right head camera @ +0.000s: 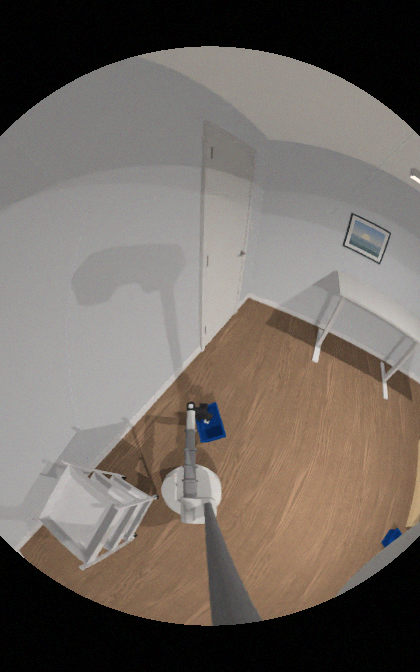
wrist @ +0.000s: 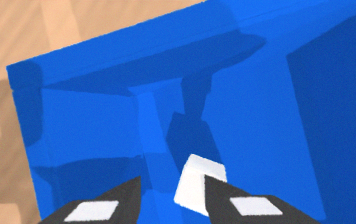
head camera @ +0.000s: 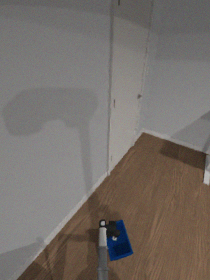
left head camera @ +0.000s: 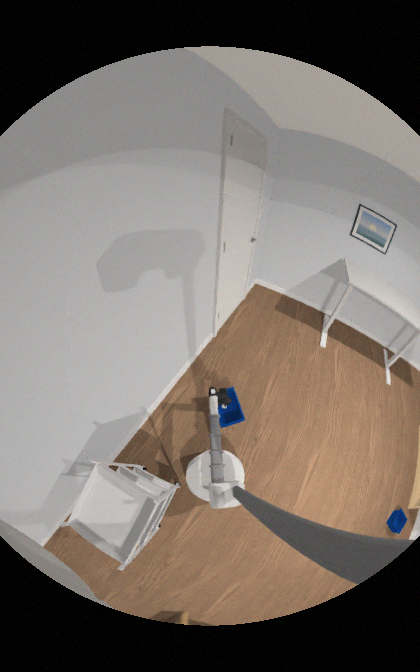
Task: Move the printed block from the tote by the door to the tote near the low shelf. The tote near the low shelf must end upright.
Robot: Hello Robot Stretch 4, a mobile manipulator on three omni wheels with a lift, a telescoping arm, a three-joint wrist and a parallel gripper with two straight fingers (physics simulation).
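Frame: origin at the robot's base, x ahead, y left, z up, level; metres.
Where they show: gripper, between the fingertips: (right head camera: pixel 203 419) (wrist: pixel 172 191) (head camera: pixel 111 237).
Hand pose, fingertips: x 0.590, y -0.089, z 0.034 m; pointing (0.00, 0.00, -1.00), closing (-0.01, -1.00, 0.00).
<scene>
After its pixels a point has its place.
The blue tote by the door (head camera: pixel 127 237) @(x 0.553, y -0.221, z 0.131 m) (left head camera: pixel 239 404) (right head camera: pixel 220 420) @(x 0.552, y -0.223, z 0.130 m) (wrist: pixel 115 45) @(x 0.683, y -0.062, z 0.100 m) stands upright on the floor. The small white printed block (head camera: pixel 114 238) @(x 0.579, y -0.113, z 0.032 m) (left head camera: pixel 224 406) (right head camera: pixel 206 421) @(x 0.577, y -0.116, z 0.030 m) (wrist: pixel 190 186) @(x 0.593, y -0.103, z 0.032 m) lies inside it. My gripper (wrist: pixel 172 191) @(x 0.590, y -0.089, z 0.034 m) is open and points down over this tote. In the wrist view the block shows between the fingertips, nearer the right finger, whose tip covers part of it. The height of the tips above the tote floor is hard to tell. The other blue tote (left head camera: pixel 397 521) (right head camera: pixel 391 537) stands at the far right, small in view, and looks upright.
A pale wood piece (left head camera: pixel 415 475) (right head camera: pixel 415 492) shows at the right edge beside the far tote. A white trolley (left head camera: pixel 95 541) (right head camera: pixel 62 540) @(x -0.410, y 0.591, z 0.678 m) stands left of my base. A white desk (left head camera: pixel 380 295) (right head camera: pixel 375 307) @(x 1.096, y -1.718, z 0.922 m) stands at the back right. The wall and door (head camera: pixel 127 85) @(x 1.705, y -0.269, z 1.116 m) are beyond the near tote.
</scene>
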